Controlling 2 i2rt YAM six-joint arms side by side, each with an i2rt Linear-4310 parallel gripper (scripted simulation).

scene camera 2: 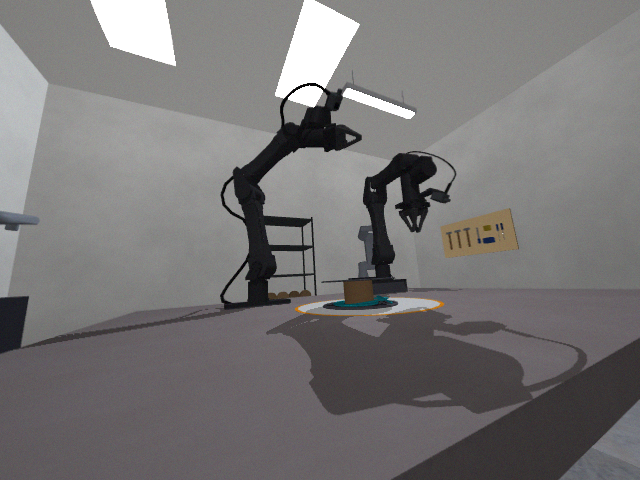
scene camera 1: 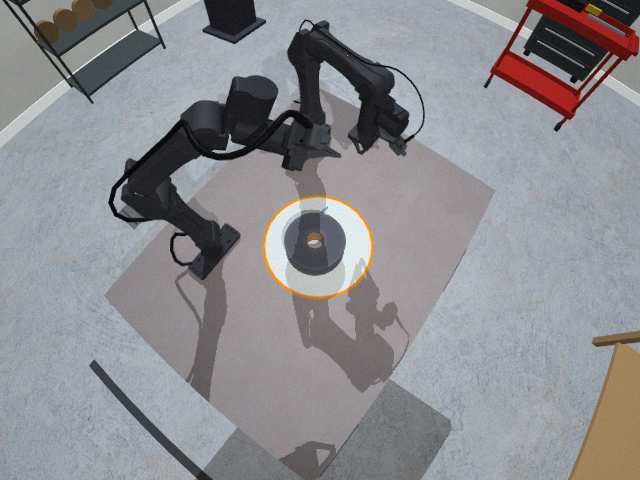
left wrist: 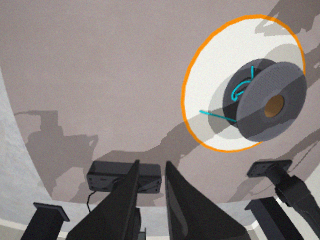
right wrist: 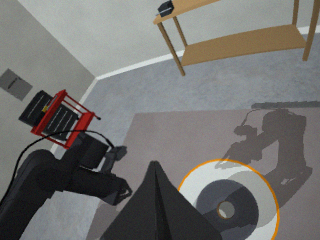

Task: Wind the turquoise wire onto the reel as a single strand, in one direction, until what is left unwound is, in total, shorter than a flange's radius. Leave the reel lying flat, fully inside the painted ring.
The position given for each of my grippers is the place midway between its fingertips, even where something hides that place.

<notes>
In view: my left gripper (scene camera 2: 415, 232), my right gripper (scene camera 2: 361, 137) and a reel (scene camera 1: 312, 226).
The reel is seen too in scene camera 2 (scene camera 2: 356, 290) and in the left wrist view (left wrist: 286, 80). My left gripper is seen too in scene camera 1 (scene camera 1: 362, 151), in the left wrist view (left wrist: 152, 165) and in the right wrist view (right wrist: 128, 191). My right gripper is seen too in the right wrist view (right wrist: 153, 165).
</notes>
